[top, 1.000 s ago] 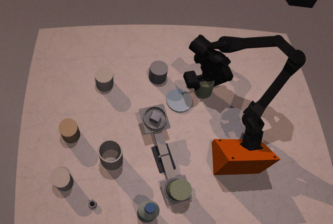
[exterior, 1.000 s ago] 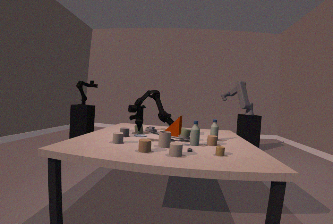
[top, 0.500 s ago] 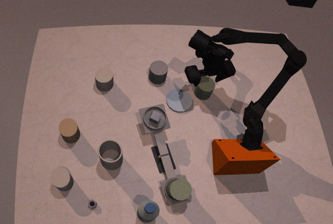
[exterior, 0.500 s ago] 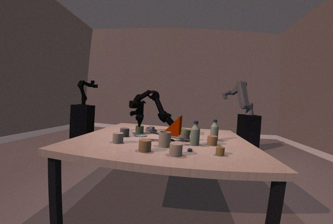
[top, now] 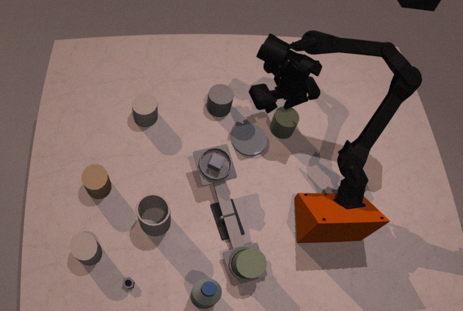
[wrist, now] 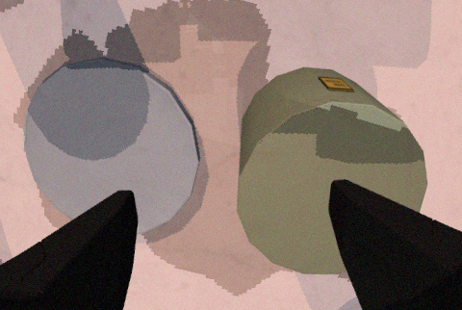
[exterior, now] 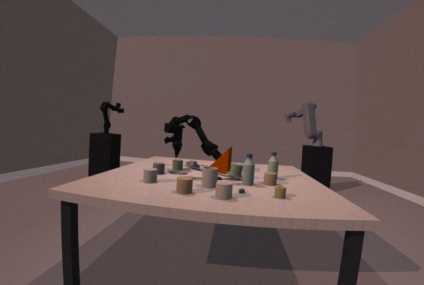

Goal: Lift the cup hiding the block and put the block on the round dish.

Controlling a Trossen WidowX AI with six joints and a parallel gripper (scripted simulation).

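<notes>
The light blue round dish is 7 cm ahead of my gripper tip, 4 cm to the left of it and 9 cm below it. Also, from my gripper tip: small nut: 43 cm ahead, 40 cm to the left, 8 cm below; grey balance: 17 cm ahead, 26 cm to the left, 5 cm below.
</notes>
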